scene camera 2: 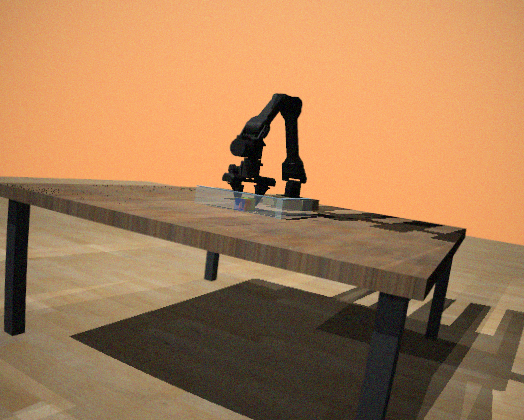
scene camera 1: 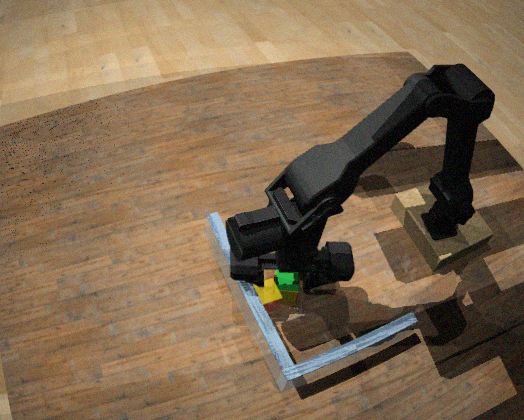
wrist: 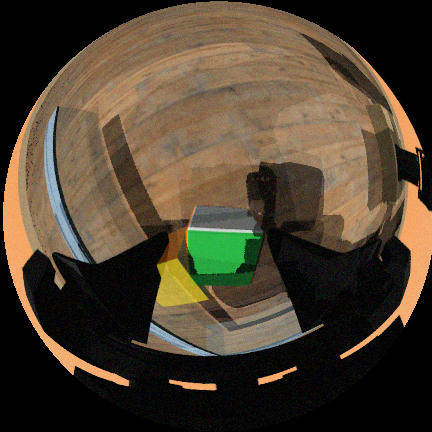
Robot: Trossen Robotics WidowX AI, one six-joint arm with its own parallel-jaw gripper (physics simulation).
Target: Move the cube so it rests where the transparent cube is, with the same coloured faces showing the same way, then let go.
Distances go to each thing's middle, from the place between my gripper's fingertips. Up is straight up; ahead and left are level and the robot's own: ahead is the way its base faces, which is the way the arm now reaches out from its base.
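Labels:
The grey L-shaped rail (scene camera 2: 280,208) sits 4 cm behind my hand and 2 cm above it. As for the transparent cube (wrist: 176,287), I find it 4 cm ahead of my hand, 2 cm to the left of it and 1 cm above it.

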